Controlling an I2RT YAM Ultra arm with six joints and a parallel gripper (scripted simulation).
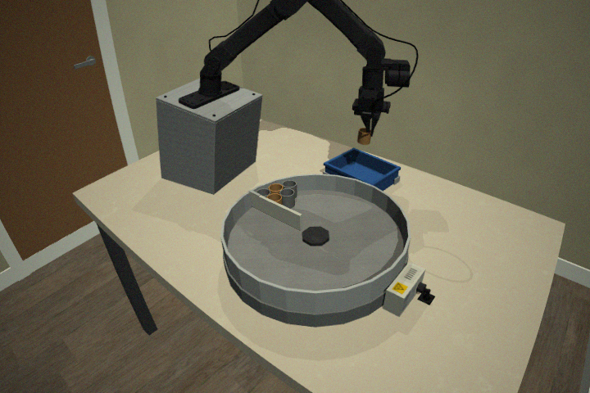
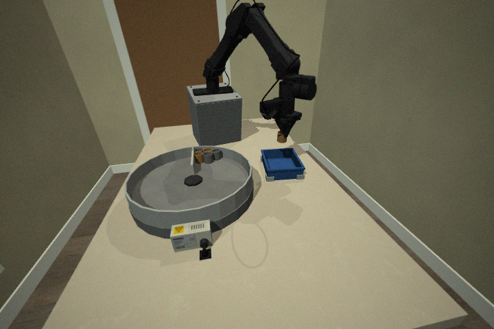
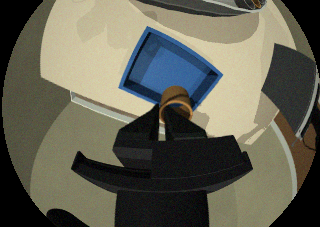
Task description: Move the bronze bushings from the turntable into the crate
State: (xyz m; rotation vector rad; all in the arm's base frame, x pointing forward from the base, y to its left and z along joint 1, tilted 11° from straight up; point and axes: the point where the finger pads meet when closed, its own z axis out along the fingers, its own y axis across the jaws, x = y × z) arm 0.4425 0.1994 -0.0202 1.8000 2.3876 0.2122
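My gripper is now 2 cm past the blue crate and 14 cm above it. Round my hand: grey turntable: 4 cm ahead, 37 cm to the right, 11 cm below.
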